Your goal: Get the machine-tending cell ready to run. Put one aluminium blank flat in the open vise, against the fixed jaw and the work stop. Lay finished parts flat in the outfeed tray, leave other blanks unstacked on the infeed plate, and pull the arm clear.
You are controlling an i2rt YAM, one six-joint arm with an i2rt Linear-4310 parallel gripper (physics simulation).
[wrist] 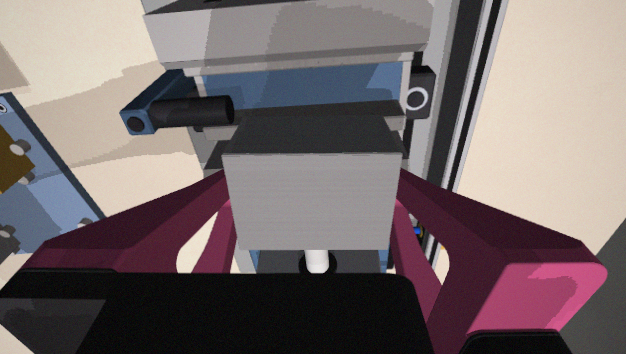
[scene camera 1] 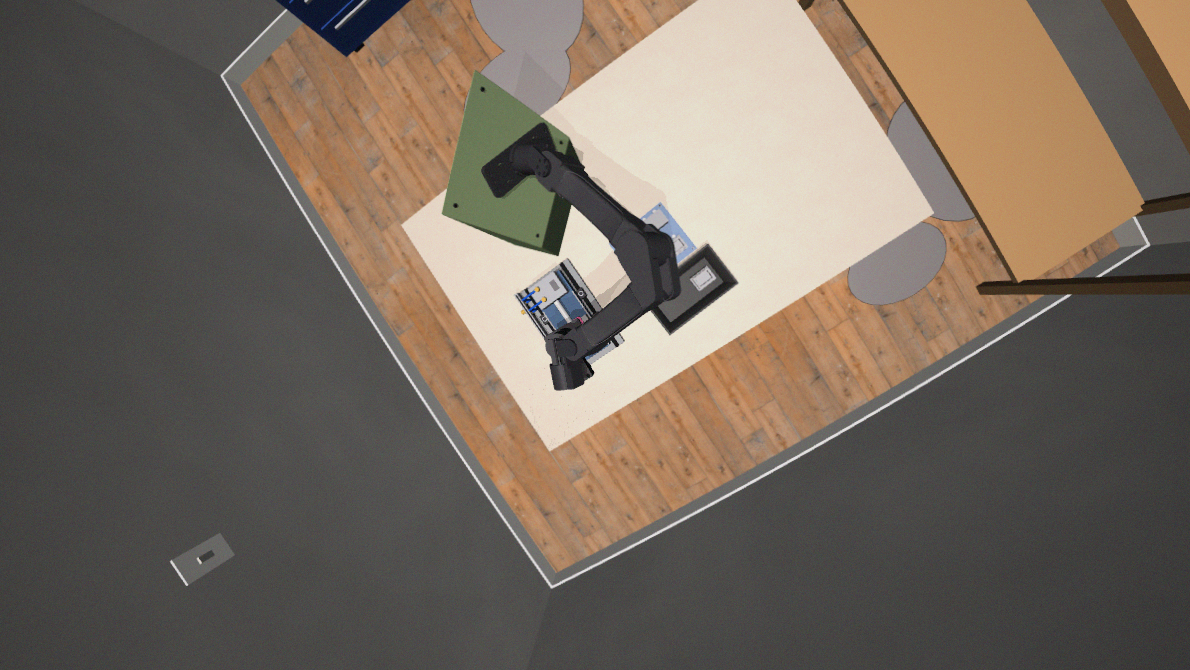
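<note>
My gripper is shut on a grey aluminium blank, with a pink finger at each side. In the wrist view the blank hangs in front of the vise and hides part of it. The vise's wide grey far jaw is beyond the blue bed. The work stop, a black rod on a blue bracket, is just beyond the blank's upper left. Contact between blank and vise cannot be told. The outfeed tray holds a light grey part.
The blue infeed plate lies beside the vise, partly under the arm. A brass-coloured block and a dark grey block are on it. A white rod shows below the blank. A green pedestal stands under the arm's base.
</note>
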